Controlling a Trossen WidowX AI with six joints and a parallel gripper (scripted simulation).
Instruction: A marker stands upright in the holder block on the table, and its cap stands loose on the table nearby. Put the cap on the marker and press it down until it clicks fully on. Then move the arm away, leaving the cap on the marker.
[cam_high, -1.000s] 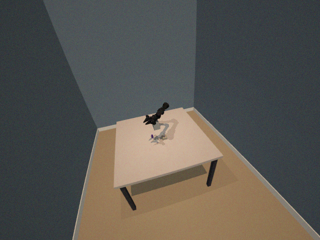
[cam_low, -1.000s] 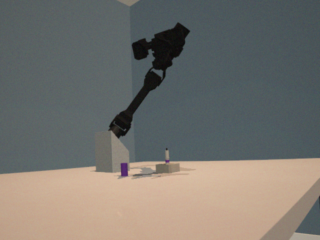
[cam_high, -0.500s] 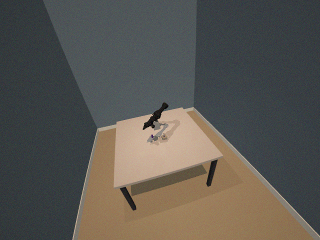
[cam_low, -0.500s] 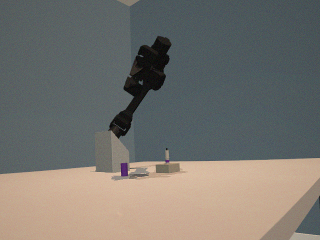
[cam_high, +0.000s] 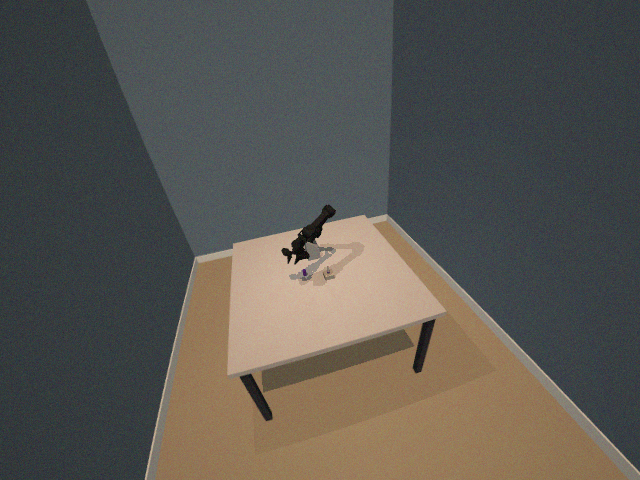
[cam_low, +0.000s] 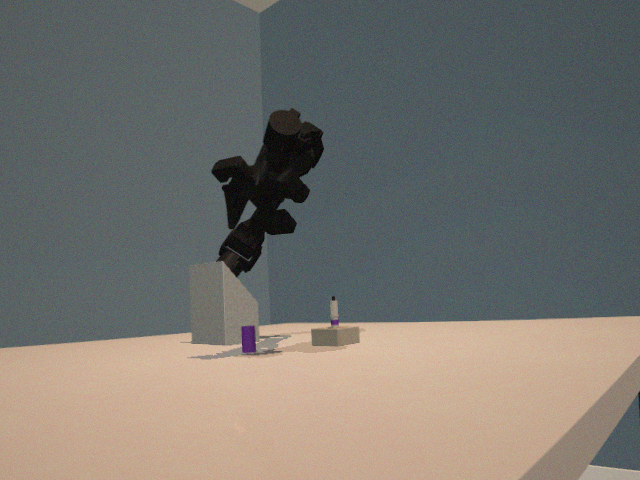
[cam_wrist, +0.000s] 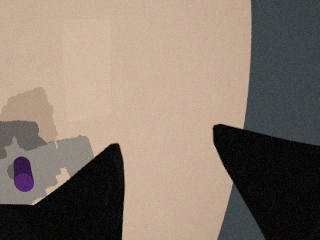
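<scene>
Now: the purple cap 180 mm below my gripper tip, 100 mm to the left of it and 80 mm behind it. Round my gripper tip: grey holder block (250 mm to the left, 190 mm below, 20 mm ahead).
</scene>
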